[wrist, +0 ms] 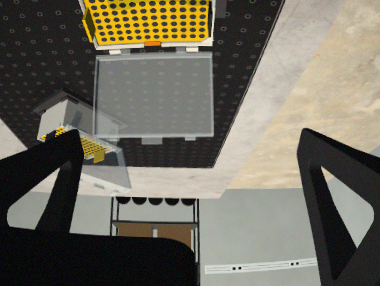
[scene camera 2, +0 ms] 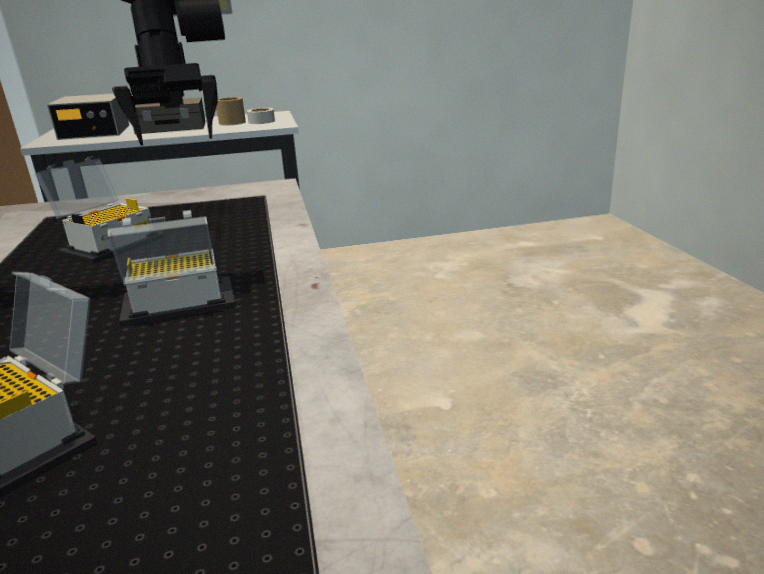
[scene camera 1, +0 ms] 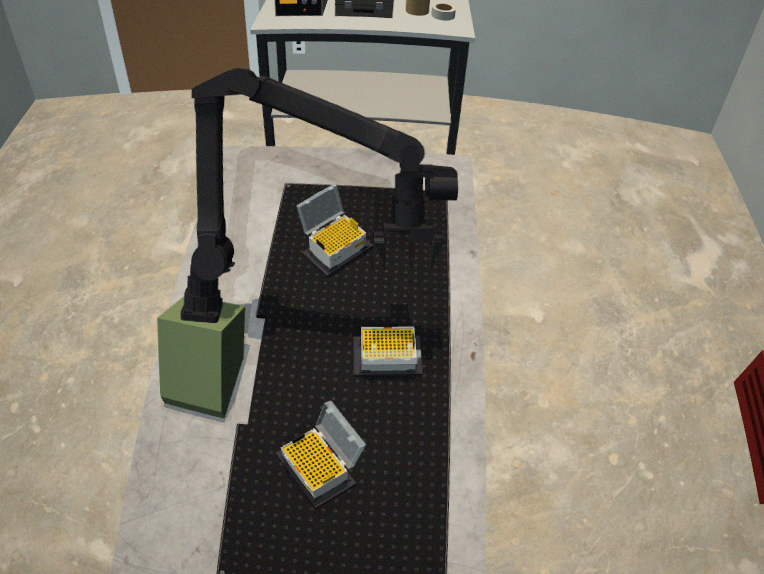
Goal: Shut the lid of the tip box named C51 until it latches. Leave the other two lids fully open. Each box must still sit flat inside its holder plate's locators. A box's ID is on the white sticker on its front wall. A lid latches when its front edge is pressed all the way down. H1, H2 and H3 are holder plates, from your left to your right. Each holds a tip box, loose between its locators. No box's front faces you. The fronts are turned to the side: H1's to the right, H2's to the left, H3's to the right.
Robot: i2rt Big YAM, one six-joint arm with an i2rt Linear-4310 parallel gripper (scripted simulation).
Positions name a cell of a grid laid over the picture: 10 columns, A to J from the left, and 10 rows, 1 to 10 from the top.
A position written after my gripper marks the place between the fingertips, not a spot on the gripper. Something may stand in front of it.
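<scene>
A lid (scene camera 2: C5) is there for me to see, and so is a lid (scene camera 2: A4). I see a lid (scene camera 1: E8) too. My own gripper (scene camera 2: C3) is visible, and the wrist view has it as well (wrist: F5).
</scene>
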